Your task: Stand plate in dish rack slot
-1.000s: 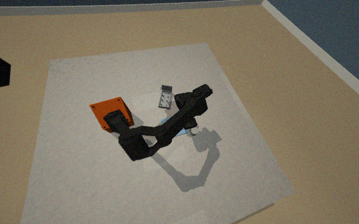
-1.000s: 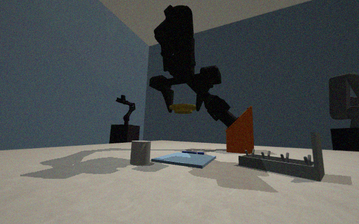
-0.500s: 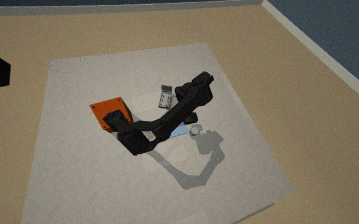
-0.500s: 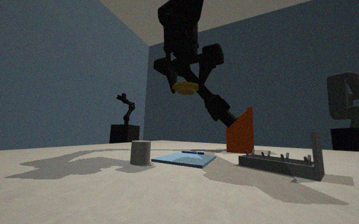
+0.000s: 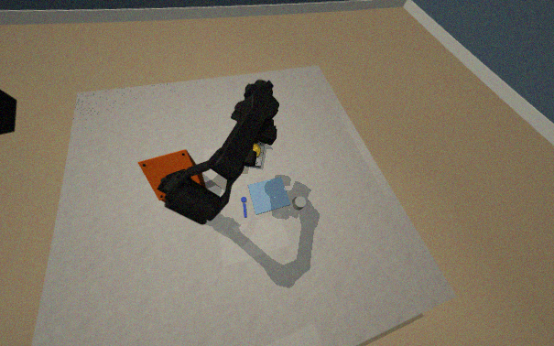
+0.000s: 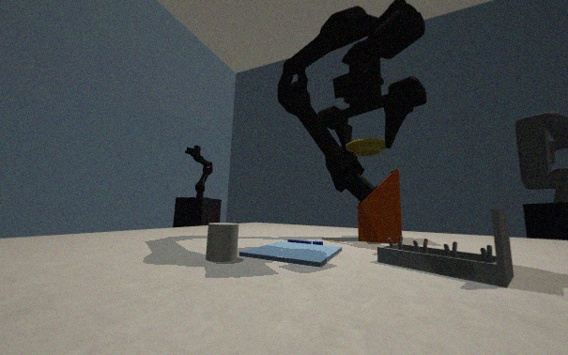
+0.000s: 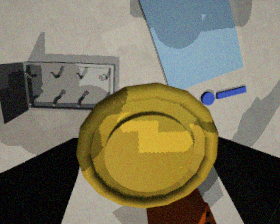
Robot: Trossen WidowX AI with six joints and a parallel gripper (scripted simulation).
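Right now my gripper tip is 160 mm above the grey dish rack, 90 mm to the right of it and 50 mm short of it. The rest, counted from my gripper tip: light blue mat: 180 mm below, 120 mm to the right, 30 mm ahead; then blue spoon: 180 mm below, 120 mm to the right, 80 mm behind; then yellow plate: 10 mm above.
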